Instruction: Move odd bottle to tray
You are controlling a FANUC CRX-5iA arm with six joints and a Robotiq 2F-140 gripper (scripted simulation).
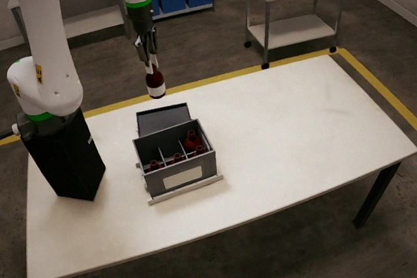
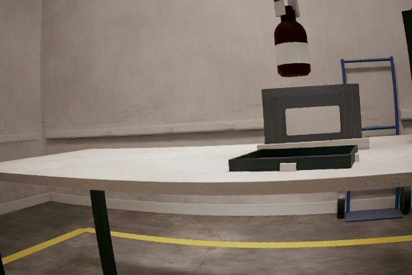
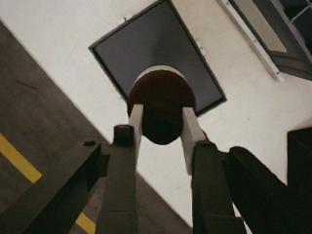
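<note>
My hand is 9 cm above the bottle. Round my hand: crate: 28 cm to the right, 27 cm below, 6 cm behind; then dark tray: 34 cm below.
</note>
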